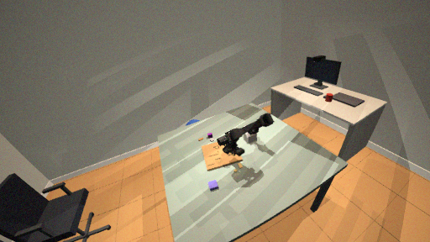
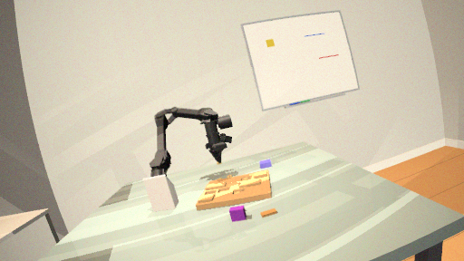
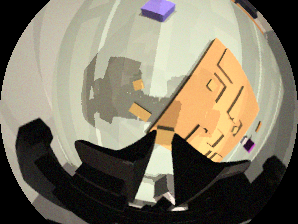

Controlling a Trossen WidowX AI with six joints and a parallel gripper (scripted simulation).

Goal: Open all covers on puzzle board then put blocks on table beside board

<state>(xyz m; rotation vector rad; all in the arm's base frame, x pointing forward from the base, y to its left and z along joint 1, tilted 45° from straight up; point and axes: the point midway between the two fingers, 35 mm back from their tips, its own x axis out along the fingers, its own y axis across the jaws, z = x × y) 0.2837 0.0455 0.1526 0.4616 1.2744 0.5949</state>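
My gripper tip is now 10 cm above the small yellow piece, 4 cm to the right of it and 2 cm past it. From my gripper tip the other things lie so: wooden puzzle board (18 cm to the right, 8 cm below, 3 cm ahead); violet block (24 cm ahead, 9 cm below, 8 cm to the left).
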